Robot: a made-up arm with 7 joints. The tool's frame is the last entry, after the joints.
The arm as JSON. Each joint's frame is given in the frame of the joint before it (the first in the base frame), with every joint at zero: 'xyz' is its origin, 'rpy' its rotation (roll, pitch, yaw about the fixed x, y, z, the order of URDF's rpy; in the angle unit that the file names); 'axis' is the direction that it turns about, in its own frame. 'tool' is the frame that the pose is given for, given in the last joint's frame.
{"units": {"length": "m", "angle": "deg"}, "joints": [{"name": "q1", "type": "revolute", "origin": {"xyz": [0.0, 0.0, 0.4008], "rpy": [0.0, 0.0, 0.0]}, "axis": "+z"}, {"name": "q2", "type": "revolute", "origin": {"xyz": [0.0, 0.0, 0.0], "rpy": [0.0, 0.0, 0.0]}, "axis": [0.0, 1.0, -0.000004]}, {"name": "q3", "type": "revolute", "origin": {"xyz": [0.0, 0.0, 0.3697], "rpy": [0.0, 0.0, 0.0]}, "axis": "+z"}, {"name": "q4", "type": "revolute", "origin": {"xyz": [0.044, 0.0, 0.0], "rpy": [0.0, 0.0, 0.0]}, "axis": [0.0, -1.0, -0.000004]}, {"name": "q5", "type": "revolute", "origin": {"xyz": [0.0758, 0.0, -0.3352], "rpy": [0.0, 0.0, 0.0]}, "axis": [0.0, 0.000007, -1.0]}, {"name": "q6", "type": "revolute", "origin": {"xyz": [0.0, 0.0, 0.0], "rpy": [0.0, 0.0, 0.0]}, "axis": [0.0, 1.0, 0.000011]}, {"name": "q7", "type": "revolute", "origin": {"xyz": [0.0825, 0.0, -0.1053], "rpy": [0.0, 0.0, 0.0]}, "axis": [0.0, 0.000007, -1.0]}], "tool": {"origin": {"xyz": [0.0, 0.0, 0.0], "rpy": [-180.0, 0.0, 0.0]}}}
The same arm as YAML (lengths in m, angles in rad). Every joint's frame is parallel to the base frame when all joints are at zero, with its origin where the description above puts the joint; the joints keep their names.
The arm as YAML. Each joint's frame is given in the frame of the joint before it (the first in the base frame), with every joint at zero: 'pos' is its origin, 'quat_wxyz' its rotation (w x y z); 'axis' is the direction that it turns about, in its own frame. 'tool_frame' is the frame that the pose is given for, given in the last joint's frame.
length_unit: m
angle_unit: rad
joints:
  - joint: q1
    pos: [0.0, 0.0, 0.4008]
    quat_wxyz: [1.0, 0.0, 0.0, 0.0]
    axis: [0.0, 0.0, 1.0]
  - joint: q2
    pos: [0.0, 0.0, 0.0]
    quat_wxyz: [1.0, 0.0, 0.0, 0.0]
    axis: [0.0, 1.0, 0.0]
  - joint: q3
    pos: [0.0, 0.0, 0.3697]
    quat_wxyz: [1.0, 0.0, 0.0, 0.0]
    axis: [0.0, 0.0, 1.0]
  - joint: q4
    pos: [0.044, 0.0, 0.0]
    quat_wxyz: [1.0, 0.0, 0.0, 0.0]
    axis: [0.0, -1.0, 0.0]
  - joint: q5
    pos: [0.0758, 0.0, -0.3352]
    quat_wxyz: [1.0, 0.0, 0.0, 0.0]
    axis: [0.0, 0.0, -1.0]
  - joint: q6
    pos: [0.0, 0.0, 0.0]
    quat_wxyz: [1.0, 0.0, 0.0, 0.0]
    axis: [0.0, 1.0, 0.0]
  - joint: q7
    pos: [0.0825, 0.0, -0.1053]
    quat_wxyz: [1.0, 0.0, 0.0, 0.0]
    axis: [0.0, 0.0, -1.0]
tool_frame:
  pos: [0.0, 0.0, 0.0]
  quat_wxyz: [0.0, 1.0, 0.0, 0.0]

